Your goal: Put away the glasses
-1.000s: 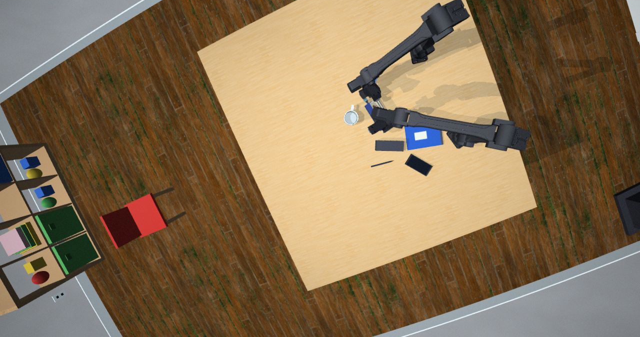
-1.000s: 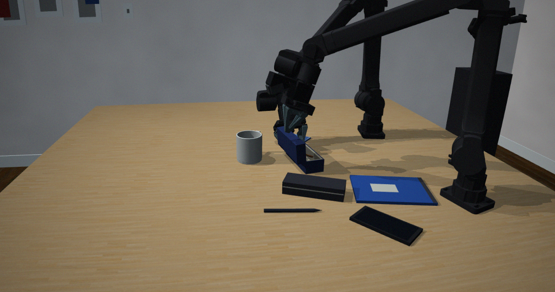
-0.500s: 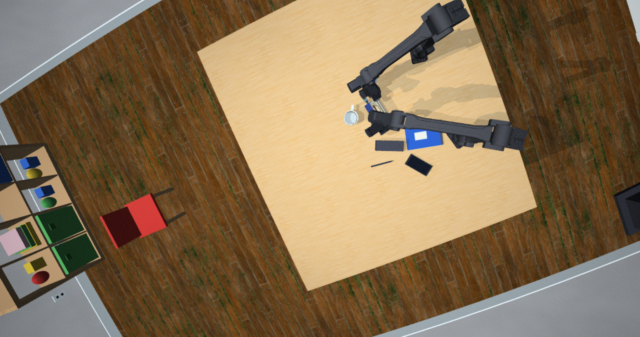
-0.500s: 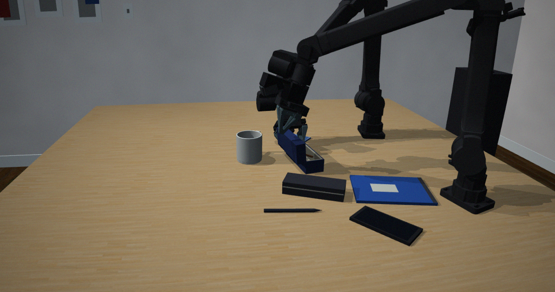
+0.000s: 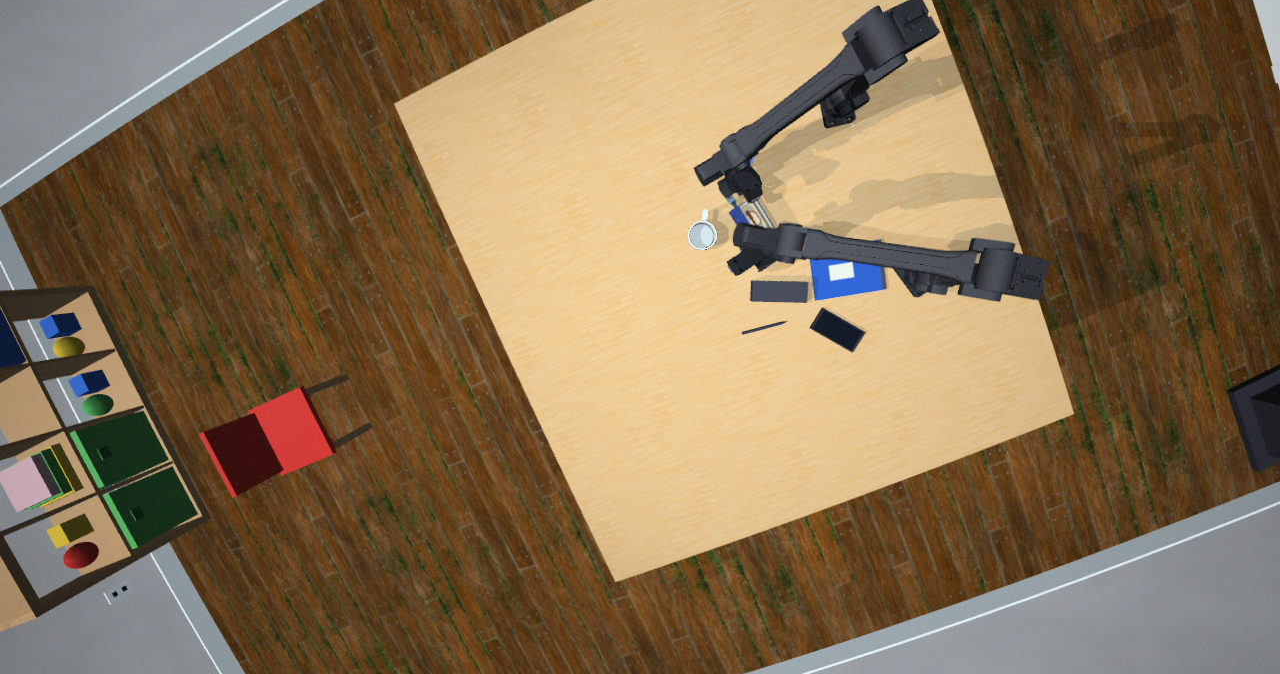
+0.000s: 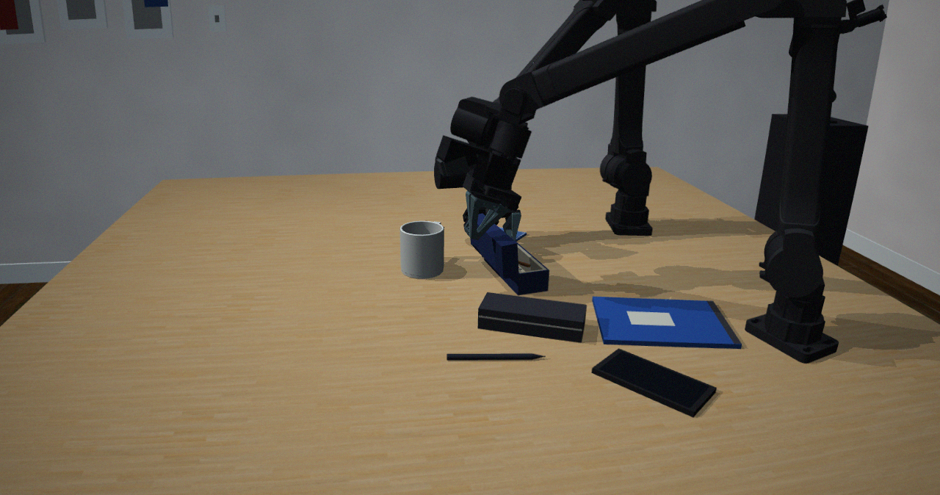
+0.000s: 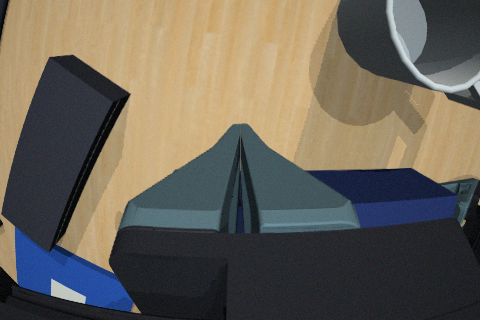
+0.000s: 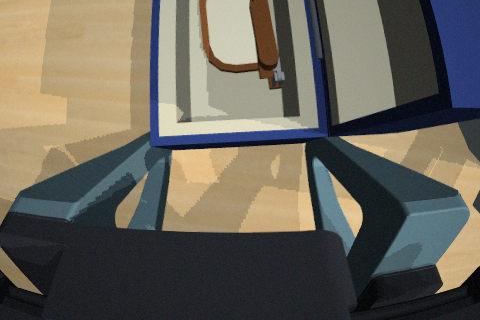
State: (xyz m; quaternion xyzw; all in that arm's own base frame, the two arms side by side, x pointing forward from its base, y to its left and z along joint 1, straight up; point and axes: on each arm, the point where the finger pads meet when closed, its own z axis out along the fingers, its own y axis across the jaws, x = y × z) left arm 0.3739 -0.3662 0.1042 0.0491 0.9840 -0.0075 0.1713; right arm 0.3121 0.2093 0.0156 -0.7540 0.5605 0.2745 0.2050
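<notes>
Now: the blue glasses case 60 mm behind my left hand, 50 mm to the right of it and 60 mm below it. From my left hand the other things lie so: grey mug (70 mm ahead, 100 mm to the right, 70 mm below); black box (60 mm behind, 150 mm to the left, 80 mm below).
</notes>
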